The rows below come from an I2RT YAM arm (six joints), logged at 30 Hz.
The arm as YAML. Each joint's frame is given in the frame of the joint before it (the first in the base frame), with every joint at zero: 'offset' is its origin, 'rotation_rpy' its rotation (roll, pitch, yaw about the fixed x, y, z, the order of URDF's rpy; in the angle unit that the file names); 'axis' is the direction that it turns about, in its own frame. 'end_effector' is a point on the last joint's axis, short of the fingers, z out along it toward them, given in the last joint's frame.
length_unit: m
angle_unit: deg
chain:
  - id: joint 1
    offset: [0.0, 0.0, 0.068]
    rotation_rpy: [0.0, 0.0, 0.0]
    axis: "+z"
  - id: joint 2
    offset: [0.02, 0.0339, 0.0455]
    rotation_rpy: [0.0, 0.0, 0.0]
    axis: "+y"
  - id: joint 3
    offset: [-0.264, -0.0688, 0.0]
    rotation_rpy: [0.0, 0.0, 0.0]
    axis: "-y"
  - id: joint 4
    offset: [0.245, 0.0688, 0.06]
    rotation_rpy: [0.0, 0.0, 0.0]
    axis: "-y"
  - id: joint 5
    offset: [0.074, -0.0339, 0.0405]
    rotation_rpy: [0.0, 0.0, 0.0]
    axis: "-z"
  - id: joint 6
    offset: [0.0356, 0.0, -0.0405]
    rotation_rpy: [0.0, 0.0, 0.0]
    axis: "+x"
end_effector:
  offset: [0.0, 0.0, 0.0]
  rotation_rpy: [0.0, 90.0, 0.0]
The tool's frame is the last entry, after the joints.
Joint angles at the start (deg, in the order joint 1, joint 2, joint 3, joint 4, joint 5, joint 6):
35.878, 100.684, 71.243, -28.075, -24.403, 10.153
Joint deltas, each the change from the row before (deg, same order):
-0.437, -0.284, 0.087, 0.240, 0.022, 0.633
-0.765, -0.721, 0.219, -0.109, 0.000, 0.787
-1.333, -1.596, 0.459, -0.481, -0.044, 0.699
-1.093, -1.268, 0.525, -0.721, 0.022, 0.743
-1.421, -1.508, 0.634, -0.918, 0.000, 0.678
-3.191, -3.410, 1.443, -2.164, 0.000, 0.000
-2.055, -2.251, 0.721, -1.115, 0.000, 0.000
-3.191, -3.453, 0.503, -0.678, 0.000, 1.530
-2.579, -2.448, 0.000, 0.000, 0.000, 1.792
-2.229, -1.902, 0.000, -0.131, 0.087, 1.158
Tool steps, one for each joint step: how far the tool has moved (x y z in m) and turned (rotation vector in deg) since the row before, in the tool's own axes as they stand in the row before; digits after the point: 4 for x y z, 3 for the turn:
-0.0018, -0.0015, -0.0029, 0.126, -0.743, 0.715
-0.0027, -0.0019, -0.0066, 0.217, -1.083, 1.025
-0.0049, -0.0022, -0.0136, 0.310, -1.993, 1.047
-0.0041, -0.0017, -0.0113, 0.355, -1.454, 1.105
-0.0048, -0.0025, -0.0138, 0.470, -1.738, 1.203
-0.0096, -0.0050, -0.0315, 1.136, -3.849, 1.143
-0.0056, -0.0032, -0.0200, 0.770, -2.583, 0.636
-0.0071, -0.0056, -0.0289, 1.164, -4.362, 2.267
-0.0050, -0.0057, -0.0199, 0.986, -3.364, 2.387
-0.0041, -0.0053, -0.0158, 1.015, -2.648, 1.761

